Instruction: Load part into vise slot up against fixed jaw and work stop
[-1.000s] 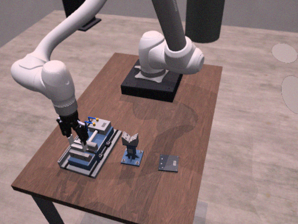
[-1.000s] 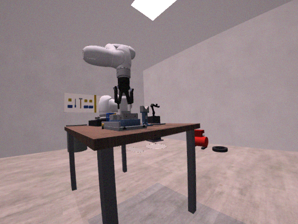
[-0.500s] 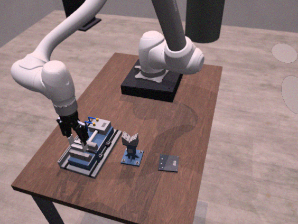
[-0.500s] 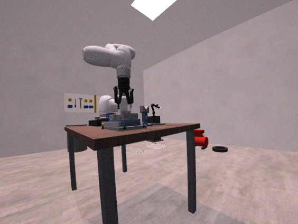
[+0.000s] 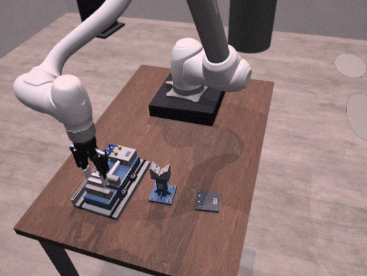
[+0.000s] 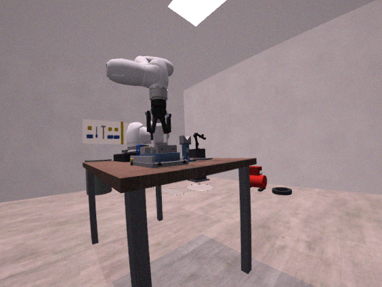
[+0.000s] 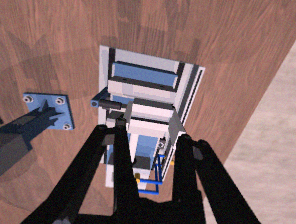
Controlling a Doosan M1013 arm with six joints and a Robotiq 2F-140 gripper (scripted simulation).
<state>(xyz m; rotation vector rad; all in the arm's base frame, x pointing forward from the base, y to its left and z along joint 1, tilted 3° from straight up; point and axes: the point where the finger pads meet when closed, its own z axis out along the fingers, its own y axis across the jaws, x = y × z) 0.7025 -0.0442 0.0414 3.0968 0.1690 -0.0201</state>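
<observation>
Right now the part is 20 mm below my hand. Also, from my hand: fixed jaw (40 mm below, 30 mm ahead, 20 mm to the left); work stop (70 mm to the left, 30 mm below, 10 mm behind); moving jaw (40 mm below, 40 mm behind, 20 mm to the left).
</observation>
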